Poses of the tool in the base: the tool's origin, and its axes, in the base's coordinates. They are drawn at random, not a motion.
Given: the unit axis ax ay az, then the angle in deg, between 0 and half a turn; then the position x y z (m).
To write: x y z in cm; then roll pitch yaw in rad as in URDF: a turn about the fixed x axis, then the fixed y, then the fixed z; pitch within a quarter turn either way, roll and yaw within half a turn. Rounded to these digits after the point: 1 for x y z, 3 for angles.
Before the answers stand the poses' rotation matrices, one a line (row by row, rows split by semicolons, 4 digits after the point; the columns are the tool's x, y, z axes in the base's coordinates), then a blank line. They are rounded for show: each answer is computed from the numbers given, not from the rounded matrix.
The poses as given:
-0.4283, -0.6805, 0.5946, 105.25, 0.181, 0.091, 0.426
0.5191, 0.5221, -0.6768, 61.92, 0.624, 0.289, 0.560
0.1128, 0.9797, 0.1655, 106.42, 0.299, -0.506, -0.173
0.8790, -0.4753, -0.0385, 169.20, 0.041, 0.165, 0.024
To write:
-0.0314 -0.2055 -0.9781; 0.9417 0.3218 -0.0978; 0.3349 -0.9242 0.1835
0.6133 0.7405 0.2747; -0.4537 0.6150 -0.6450; -0.6466 0.2710 0.7131
-0.2664 -0.0170 0.9637; 0.3005 0.9485 0.0998; -0.9158 0.3162 -0.2475
0.5493 -0.8209 -0.1561; -0.8354 -0.5345 -0.1284; 0.0220 0.2010 -0.9793

18.1, 9.1, 42.6, -1.375, -0.341, 1.604
62.4, 28.9, 56.0, 0.363, 0.703, -0.637
29.9, -50.6, -17.3, 2.235, 1.158, 2.296
4.1, 16.5, 2.4, 2.939, -0.022, -0.989

